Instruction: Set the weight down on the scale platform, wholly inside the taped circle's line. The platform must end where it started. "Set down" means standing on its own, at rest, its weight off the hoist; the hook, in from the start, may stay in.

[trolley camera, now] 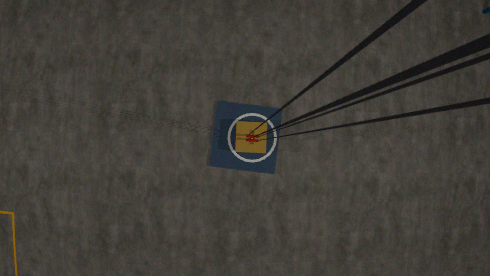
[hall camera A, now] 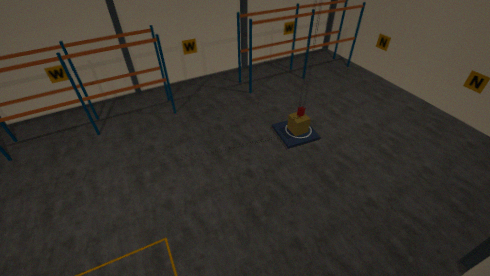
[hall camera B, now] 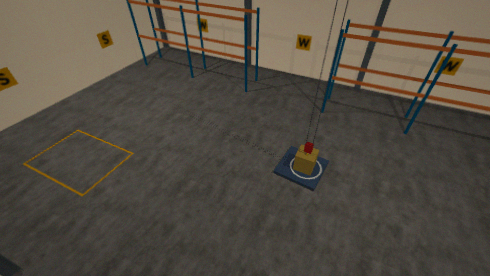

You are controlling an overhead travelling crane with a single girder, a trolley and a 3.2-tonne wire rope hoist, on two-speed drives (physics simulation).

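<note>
The yellow weight (hall camera A: 298,126) (hall camera B: 305,164) (trolley camera: 242,146) is upright on or very slightly above the blue scale platform (hall camera A: 291,143) (hall camera B: 285,171) (trolley camera: 218,159); the frames do not settle which. In the trolley view it shows inside the white taped circle (hall camera A: 298,137) (hall camera B: 306,178) (trolley camera: 252,161), slightly left of its middle, with its left corners close to the line. The red hook block (hall camera A: 301,111) (hall camera B: 309,147) (trolley camera: 252,138) is directly above the weight with the hook in its top fitting. The ropes look straight; whether they carry load cannot be told.
Blue and orange racks (hall camera A: 250,60) (hall camera B: 246,60) stand along the W wall, well apart from the platform; a second rack (hall camera A: 77,91) (hall camera B: 432,85) stands there too. A yellow outlined rectangle (hall camera A: 120,257) (hall camera B: 105,142) (trolley camera: 14,240) is marked on the floor.
</note>
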